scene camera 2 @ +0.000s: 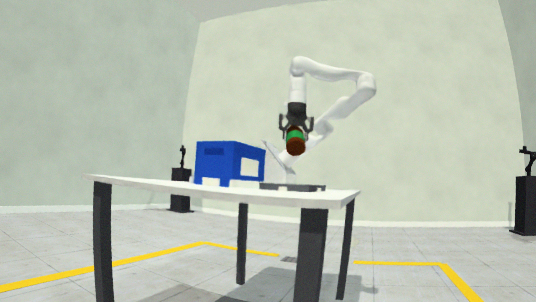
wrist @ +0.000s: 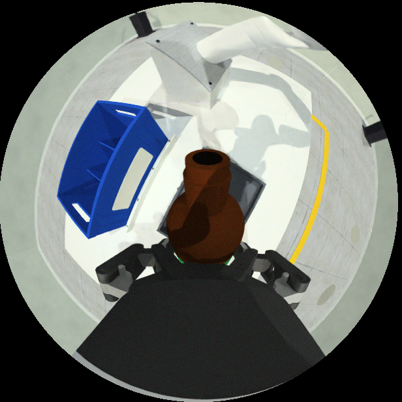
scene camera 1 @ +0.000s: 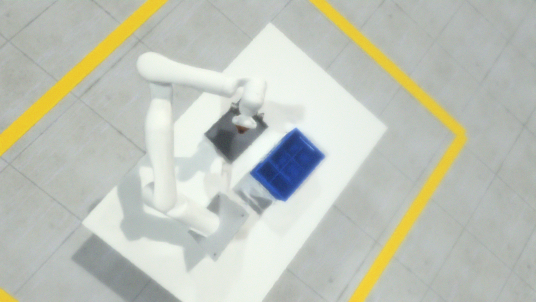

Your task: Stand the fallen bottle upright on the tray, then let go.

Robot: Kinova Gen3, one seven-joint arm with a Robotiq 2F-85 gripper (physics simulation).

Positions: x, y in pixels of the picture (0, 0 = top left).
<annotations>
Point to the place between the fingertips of my gripper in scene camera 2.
At 295, 141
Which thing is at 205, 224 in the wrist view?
A brown bottle.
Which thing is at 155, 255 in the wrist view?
My gripper.
</annotations>
